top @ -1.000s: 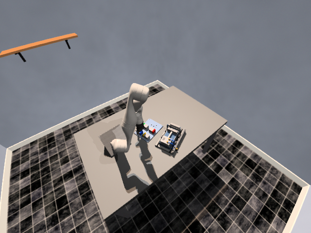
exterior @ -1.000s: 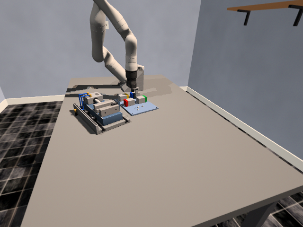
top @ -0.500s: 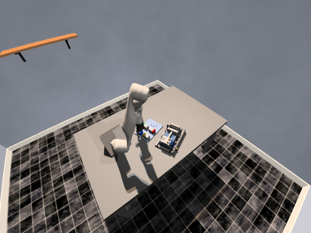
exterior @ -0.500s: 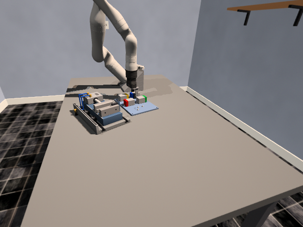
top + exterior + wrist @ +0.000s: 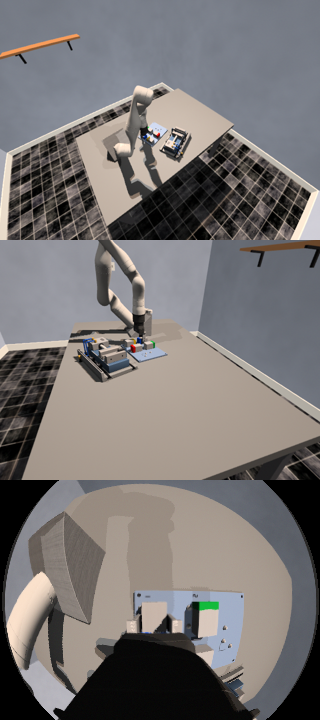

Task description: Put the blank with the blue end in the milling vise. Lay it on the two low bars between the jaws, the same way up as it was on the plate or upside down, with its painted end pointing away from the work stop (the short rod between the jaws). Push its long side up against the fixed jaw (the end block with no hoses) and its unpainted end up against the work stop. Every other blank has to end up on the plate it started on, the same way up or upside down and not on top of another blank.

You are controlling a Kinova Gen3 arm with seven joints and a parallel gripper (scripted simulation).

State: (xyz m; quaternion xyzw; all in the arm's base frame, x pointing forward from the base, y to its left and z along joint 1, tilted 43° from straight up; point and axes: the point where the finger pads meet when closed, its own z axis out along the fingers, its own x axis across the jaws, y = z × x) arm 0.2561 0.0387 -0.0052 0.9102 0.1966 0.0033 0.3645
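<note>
The blue-ended blank is 20 mm below my hand. Round my hand: yellow-ended blank (80 mm to the right, 30 mm ahead, 20 mm below); light blue plate (100 mm ahead, 40 mm below, 10 mm to the right); green-ended blank (80 mm ahead, 30 mm to the left, 20 mm below).
</note>
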